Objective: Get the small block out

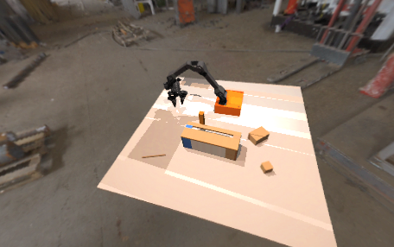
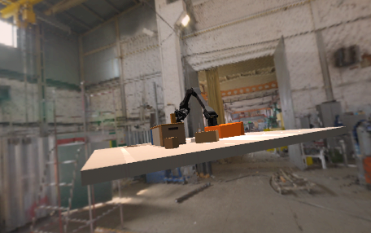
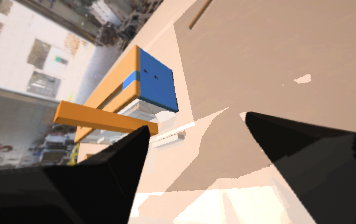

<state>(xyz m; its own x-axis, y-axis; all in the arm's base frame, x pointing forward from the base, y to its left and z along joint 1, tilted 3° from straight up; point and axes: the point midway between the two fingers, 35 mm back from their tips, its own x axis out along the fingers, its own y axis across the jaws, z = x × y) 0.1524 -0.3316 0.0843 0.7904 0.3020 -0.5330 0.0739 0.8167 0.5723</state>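
The clear-fronted box is 160 mm ahead of my gripper tip, 310 mm to the left of it and 90 mm below it. Also, from my gripper tip: brown block (180 mm ahead, 320 mm to the left, 70 mm below); thin stick (390 mm ahead, 70 mm to the right, 150 mm below); brown cube (300 mm ahead, 680 mm to the left, 130 mm below).
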